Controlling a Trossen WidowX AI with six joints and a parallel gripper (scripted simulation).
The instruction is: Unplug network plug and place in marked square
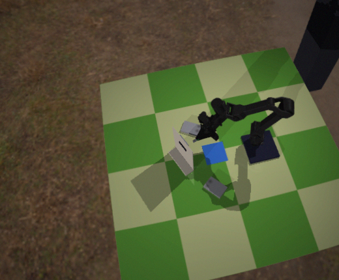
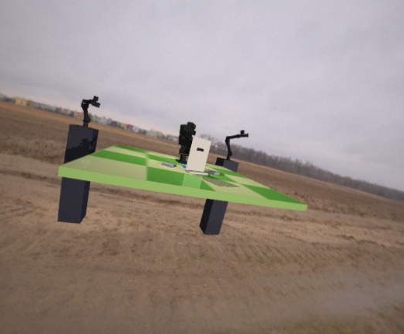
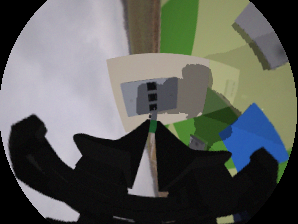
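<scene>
The blue marked square lies 180 mm below my gripper tip, 100 mm behind it and 20 mm to the left of it. Also, from my gripper tip: beige panel 80 mm ahead, 70 mm below, 10 mm to the left; then green network plug 10 mm ahead.
</scene>
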